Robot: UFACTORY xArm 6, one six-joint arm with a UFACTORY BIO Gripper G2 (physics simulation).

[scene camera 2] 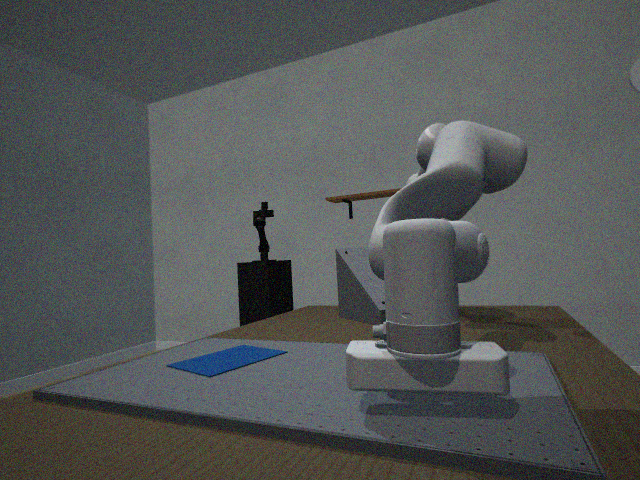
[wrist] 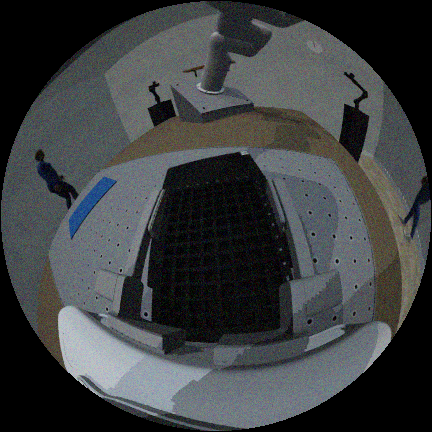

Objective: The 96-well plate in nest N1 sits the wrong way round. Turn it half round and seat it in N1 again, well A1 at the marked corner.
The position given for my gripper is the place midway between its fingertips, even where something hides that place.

In view: my gripper (scene camera 2: 415, 351), a 96-well plate (wrist: 220, 258), a flat blue rectangle (scene camera 2: 220, 362) and a nest (wrist: 216, 166).
My gripper also shows in the wrist view (wrist: 214, 188). The flat blue rectangle also shows in the wrist view (wrist: 100, 188). Scene camera 2 does not show the 96-well plate, which is hidden by my gripper.
